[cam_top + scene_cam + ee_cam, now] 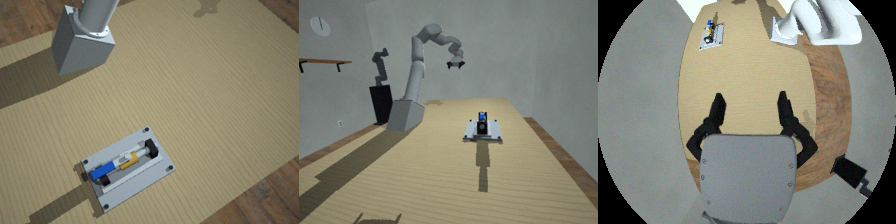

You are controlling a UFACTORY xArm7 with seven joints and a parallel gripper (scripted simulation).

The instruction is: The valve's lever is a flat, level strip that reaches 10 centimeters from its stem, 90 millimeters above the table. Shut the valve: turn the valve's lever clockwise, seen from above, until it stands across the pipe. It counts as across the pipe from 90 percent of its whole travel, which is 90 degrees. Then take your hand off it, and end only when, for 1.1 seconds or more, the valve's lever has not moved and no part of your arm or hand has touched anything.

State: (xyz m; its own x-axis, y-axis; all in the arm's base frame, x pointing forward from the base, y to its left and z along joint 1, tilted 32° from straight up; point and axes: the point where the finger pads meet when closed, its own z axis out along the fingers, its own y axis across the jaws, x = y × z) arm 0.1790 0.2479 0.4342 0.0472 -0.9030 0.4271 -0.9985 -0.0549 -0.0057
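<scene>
The lever lies 550 mm to the right of my hand, 290 mm ahead of it and 260 mm below it.
</scene>
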